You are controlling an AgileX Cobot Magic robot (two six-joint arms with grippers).
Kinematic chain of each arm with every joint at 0, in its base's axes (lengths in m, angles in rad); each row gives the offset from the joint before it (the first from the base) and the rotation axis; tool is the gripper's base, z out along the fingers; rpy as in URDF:
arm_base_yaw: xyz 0 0 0.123 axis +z
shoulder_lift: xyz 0 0 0 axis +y
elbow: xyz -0.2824 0 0.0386 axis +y
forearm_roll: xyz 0.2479 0 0.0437 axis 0.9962 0 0.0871
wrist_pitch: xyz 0 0 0 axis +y
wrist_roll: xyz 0.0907 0 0.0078 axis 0.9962 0 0.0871
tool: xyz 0 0 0 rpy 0 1.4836 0
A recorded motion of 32 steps. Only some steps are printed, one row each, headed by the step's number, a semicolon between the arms.
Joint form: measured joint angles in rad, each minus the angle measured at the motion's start. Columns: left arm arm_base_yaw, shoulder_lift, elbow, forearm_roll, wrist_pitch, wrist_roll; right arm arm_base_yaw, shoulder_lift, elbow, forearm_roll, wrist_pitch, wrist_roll.
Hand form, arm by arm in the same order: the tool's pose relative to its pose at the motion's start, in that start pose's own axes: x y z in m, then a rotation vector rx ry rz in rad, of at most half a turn. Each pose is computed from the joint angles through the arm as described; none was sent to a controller.
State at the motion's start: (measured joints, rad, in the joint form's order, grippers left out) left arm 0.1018 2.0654 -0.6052 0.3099 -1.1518 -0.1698; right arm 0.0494 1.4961 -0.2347 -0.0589 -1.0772 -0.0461
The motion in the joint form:
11: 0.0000 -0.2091 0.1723 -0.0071 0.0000 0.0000; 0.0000 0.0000 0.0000 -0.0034 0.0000 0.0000
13: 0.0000 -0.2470 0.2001 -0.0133 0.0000 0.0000; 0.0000 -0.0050 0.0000 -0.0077 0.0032 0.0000
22: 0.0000 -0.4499 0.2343 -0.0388 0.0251 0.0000; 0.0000 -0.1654 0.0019 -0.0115 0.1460 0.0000
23: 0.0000 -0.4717 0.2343 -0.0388 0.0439 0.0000; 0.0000 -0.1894 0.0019 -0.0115 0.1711 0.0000
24: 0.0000 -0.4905 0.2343 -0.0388 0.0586 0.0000; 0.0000 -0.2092 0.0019 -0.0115 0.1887 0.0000
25: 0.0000 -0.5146 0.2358 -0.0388 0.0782 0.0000; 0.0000 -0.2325 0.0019 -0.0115 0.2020 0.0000
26: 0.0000 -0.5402 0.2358 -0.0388 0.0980 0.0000; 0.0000 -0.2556 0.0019 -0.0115 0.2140 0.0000
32: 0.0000 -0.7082 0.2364 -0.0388 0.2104 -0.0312; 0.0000 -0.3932 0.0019 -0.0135 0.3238 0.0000
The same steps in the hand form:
11: -0.0243 -0.0141 -0.0473 -0.0049 -0.0364 0.0072; 0.0000 0.0003 0.0000 -0.0030 -0.0001 -0.0016
13: -0.0283 -0.0161 -0.0555 -0.0100 -0.0471 0.0074; -0.0008 0.0006 -0.0004 -0.0065 -0.0021 -0.0039
22: -0.0692 -0.0226 -0.0801 -0.0294 -0.1892 0.0399; -0.0213 -0.0004 -0.0144 -0.0032 -0.0173 -0.0151
23: -0.0727 -0.0231 -0.0823 -0.0320 -0.1917 0.0450; -0.0239 -0.0006 -0.0166 -0.0022 -0.0161 -0.0164
24: -0.0759 -0.0236 -0.0842 -0.0340 -0.1955 0.0494; -0.0263 -0.0007 -0.0186 -0.0013 -0.0183 -0.0175
25: -0.0794 -0.0244 -0.0870 -0.0368 -0.1981 0.0545; -0.0297 -0.0009 -0.0209 0.0002 -0.0281 -0.0187
26: -0.0835 -0.0251 -0.0898 -0.0398 -0.2034 0.0603; -0.0331 -0.0011 -0.0233 0.0016 -0.0391 -0.0199
32: -0.1102 -0.0307 -0.1109 -0.0537 -0.2562 0.0663; -0.0490 -0.0018 -0.0387 0.0081 -0.0664 -0.0283

